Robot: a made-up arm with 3 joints.
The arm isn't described. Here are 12 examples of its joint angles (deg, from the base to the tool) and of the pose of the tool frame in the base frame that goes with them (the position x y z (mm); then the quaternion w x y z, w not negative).
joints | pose
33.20 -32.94 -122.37 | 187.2 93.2 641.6 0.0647 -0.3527 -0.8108 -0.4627
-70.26 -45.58 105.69 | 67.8 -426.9 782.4 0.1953 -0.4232 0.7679 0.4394
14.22 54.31 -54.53 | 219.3 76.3 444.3 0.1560 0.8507 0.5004 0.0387
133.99 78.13 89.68 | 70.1 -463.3 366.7 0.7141 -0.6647 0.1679 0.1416
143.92 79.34 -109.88 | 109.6 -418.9 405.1 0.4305 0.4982 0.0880 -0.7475
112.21 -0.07 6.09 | 124.3 -102.6 158.9 0.8352 0.2656 0.4175 0.2398
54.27 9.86 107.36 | 258.4 111.1 330.4 0.7951 0.1328 -0.5077 0.3041
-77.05 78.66 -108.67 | 211.8 -81.7 706.5 0.6642 -0.3717 -0.5178 -0.3904
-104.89 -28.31 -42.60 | 45.5 -475.2 619.1 0.3837 -0.4016 0.5629 -0.6121
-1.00 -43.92 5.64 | 115.9 4.2 791.4 0.1533 0.6747 -0.3447 0.6344
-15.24 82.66 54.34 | 168.6 117.3 463.4 0.7324 0.6771 0.0691 -0.0172
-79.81 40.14 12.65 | 206.3 -200.5 808.4 0.1235 -0.9408 0.1935 -0.2492
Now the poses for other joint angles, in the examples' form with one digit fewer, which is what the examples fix.
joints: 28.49 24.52 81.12
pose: 265 133 418 0.818 0.398 -0.366 0.199
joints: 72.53 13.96 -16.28
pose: 180 44 268 0.685 0.573 0.412 0.180
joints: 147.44 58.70 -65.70
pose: 113 -409 336 0.682 0.216 0.308 -0.627
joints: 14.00 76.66 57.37
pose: 162 77 330 0.876 0.477 0.064 -0.014
